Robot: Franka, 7 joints.
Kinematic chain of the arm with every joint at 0, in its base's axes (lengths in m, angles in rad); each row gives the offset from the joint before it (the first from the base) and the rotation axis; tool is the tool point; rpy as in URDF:
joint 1: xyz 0 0 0.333 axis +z
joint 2: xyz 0 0 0 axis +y
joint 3: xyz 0 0 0.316 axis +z
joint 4: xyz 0.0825 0 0 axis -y
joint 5: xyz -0.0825 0 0.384 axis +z
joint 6: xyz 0 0 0 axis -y
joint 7: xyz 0.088 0 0 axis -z
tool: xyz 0 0 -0.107 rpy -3.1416 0 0
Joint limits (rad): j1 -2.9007..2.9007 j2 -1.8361..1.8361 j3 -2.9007..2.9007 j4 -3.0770..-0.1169 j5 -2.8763..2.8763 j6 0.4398..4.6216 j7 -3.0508..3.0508
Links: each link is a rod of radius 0.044 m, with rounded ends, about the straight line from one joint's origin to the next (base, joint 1, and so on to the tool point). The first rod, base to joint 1, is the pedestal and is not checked.
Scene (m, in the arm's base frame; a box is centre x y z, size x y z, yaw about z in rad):
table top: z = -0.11
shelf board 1: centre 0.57 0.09 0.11 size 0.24 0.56 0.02 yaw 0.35
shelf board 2: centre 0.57 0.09 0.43 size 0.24 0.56 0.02 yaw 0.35
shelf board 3: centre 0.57 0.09 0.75 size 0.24 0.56 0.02 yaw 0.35
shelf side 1: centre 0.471 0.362 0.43 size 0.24 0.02 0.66 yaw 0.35
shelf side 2: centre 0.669 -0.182 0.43 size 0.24 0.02 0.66 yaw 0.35
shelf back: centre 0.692 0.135 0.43 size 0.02 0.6 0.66 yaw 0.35
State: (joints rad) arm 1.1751 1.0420 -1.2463 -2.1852 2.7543 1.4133 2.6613
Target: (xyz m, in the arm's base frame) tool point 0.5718 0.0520 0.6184
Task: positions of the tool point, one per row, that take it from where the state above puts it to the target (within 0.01 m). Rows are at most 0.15 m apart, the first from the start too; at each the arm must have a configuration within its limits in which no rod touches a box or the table.
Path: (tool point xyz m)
1: 0.5190 0.0352 0.2477
2: 0.4345 0.0039 0.2485
3: 0.3428 -0.0201 0.2475
4: 0.3887 -0.0349 0.3580
5: 0.3970 -0.0380 0.4865
6: 0.3625 -0.0244 0.6184
7: 0.4420 -0.0072 0.6181
8: 0.5133 0.0182 0.6150
9: 0.5718 0.0520 0.6184

